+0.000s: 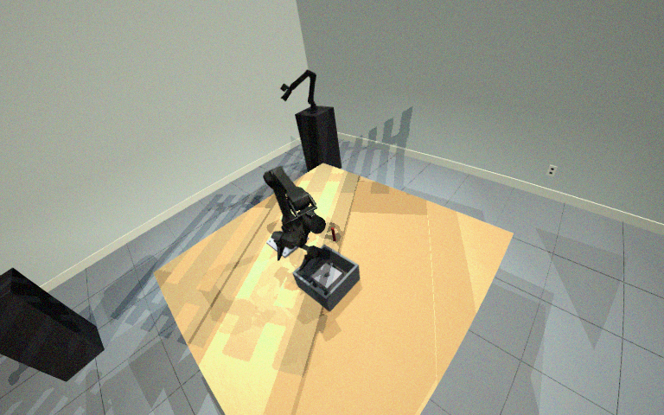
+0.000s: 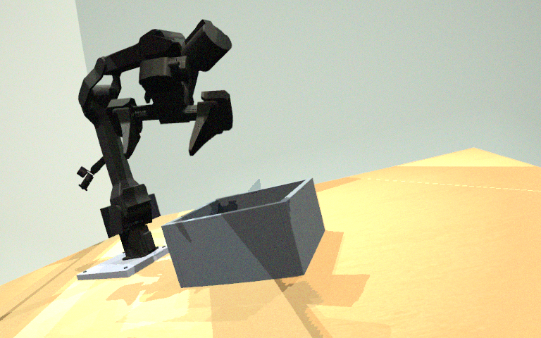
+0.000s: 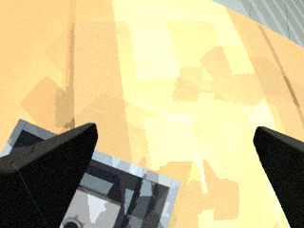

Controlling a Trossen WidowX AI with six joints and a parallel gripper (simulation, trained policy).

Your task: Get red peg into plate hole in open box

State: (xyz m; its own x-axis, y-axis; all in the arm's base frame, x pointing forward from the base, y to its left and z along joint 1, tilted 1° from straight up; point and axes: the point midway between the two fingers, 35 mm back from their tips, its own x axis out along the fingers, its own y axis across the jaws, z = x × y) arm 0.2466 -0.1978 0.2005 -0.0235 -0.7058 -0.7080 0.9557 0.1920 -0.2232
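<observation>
The red peg lies 6 cm behind my gripper tip, 32 cm to the left of it and 15 cm below it. From my gripper tip the other things lie so: grey box 6 cm ahead, 11 cm to the left, 17 cm below.
</observation>
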